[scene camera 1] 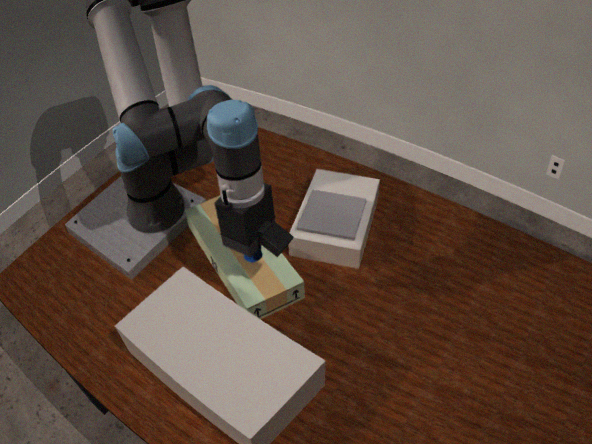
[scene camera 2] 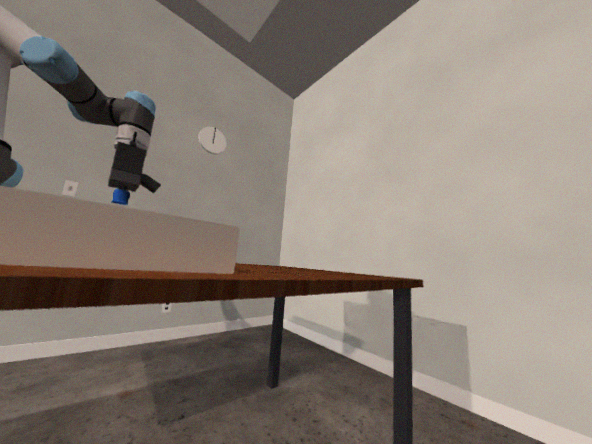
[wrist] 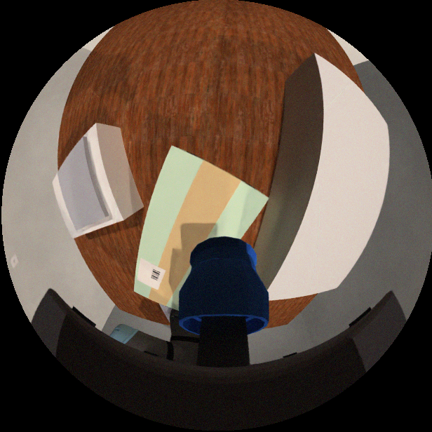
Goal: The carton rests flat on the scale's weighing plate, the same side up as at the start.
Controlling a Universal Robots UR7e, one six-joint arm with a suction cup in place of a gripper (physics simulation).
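Frame: origin at the arm's base, x up, y right, z ahead, level; centimetres.
Seen in the pictures: hand, tool point: (scene camera 1: 253,255) (scene camera 2: 119,203); arm's base, link origin: (scene camera 1: 156,211).
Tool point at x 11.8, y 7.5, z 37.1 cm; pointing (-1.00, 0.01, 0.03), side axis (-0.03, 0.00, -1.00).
Pixels of each thing's top centre, then the offset from my tool point to it.
- white scale, top centre: (scene camera 1: 337,200) dx -7.3, dy -28.0, dz +2.6 cm
- large white box, top centre: (scene camera 1: 211,345) (scene camera 2: 137,217) dx -5.2, dy +18.5, dz +2.7 cm
The long, pale green carton (scene camera 1: 270,277) (wrist: 215,180) lies flat on the table, its top with an orange stripe and a barcode label, and black up arrows on its end face. My suction gripper (scene camera 1: 253,257) (scene camera 2: 120,196) (wrist: 223,250) is over the carton's middle, with its blue cup seemingly a little above the top and holding nothing. The white scale (scene camera 1: 345,181) (wrist: 113,162) stands beside the carton, and its grey weighing plate (scene camera 1: 332,212) (wrist: 82,185) is bare. In scene camera 2 a big box hides the carton and the scale.
A large white box (scene camera 1: 220,345) (scene camera 2: 120,235) (wrist: 345,165) stands on the other side of the carton from the scale, close to it. The robot's grey base plate (scene camera 1: 105,235) is near the carton's rear end. Walls stand behind the wooden table (scene camera 1: 425,325) (scene camera 2: 325,286) (wrist: 215,85).
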